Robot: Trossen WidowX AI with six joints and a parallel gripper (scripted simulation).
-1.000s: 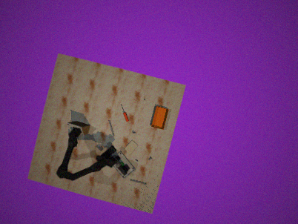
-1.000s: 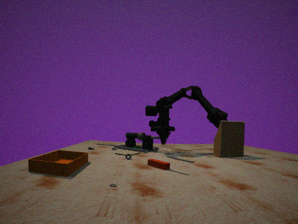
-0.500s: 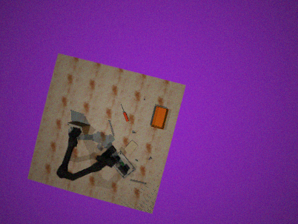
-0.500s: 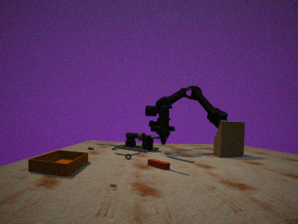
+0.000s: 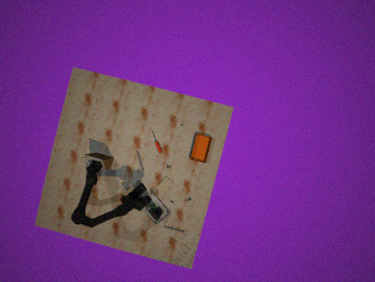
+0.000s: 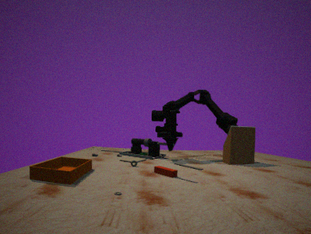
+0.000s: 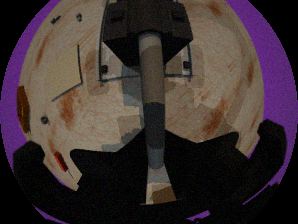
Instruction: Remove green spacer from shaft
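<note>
Right now my gripper tip is 6 cm short of the shaft, 4 cm to the left of it and 4 cm below it. Round my gripper tip: red-handled screwdriver: 6 cm ahead, 39 cm to the left, 4 cm below; then green spacer: 14 cm ahead, 11 cm to the right, 3 cm below; then orange tray: 40 cm ahead, 42 cm to the left, 3 cm below.
</note>
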